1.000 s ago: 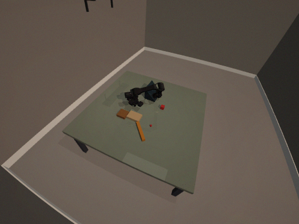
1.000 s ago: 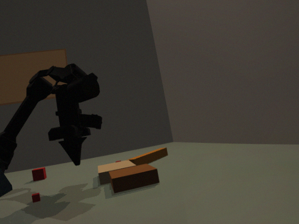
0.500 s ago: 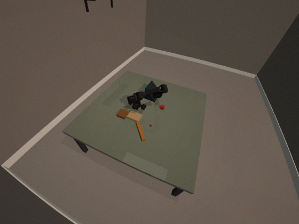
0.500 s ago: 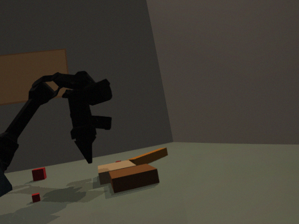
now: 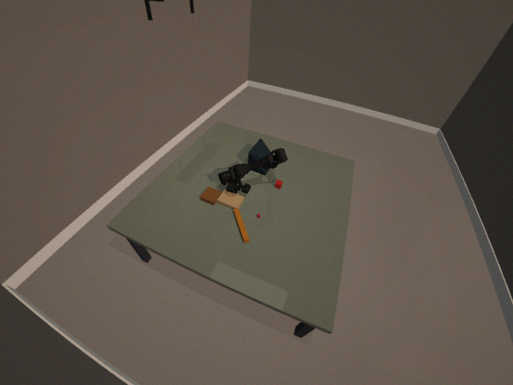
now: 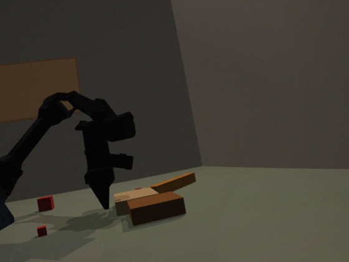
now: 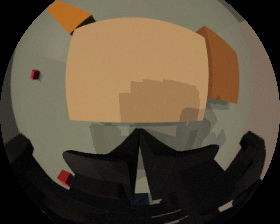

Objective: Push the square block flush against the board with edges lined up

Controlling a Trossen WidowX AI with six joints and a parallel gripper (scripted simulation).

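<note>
Now: the tan block 7 cm ahead of my gripper tip and 1 cm above it. Round my gripper tip: brown square block: 10 cm ahead, 12 cm to the right, 1 cm above; then red cube: 21 cm behind, 22 cm to the left, 1 cm above; then orange board: 20 cm ahead, 15 cm to the left, 1 cm above.
</note>
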